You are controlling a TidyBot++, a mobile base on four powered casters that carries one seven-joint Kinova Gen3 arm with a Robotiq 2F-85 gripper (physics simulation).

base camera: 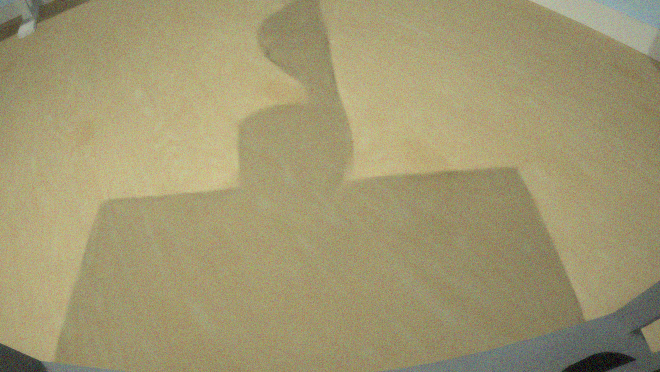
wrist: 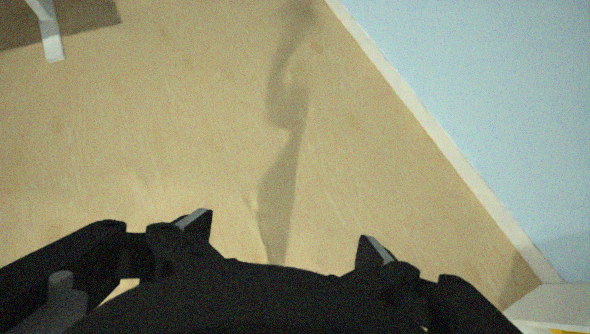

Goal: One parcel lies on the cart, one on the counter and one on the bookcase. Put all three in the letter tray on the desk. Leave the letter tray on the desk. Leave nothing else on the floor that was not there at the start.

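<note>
My gripper is open and empty, and hangs above the wooden floor in the wrist view. The parcels and the letter tray do not show in either view. A pale leg of a piece of furniture stands on the floor at the top left of both views. I cannot tell whether it belongs to the desk or the cart.
A light blue wall with a white baseboard runs along the right. White furniture, with a thin yellow strip below its edge, is at the wrist view's bottom right corner. Shadows lie on the floor.
</note>
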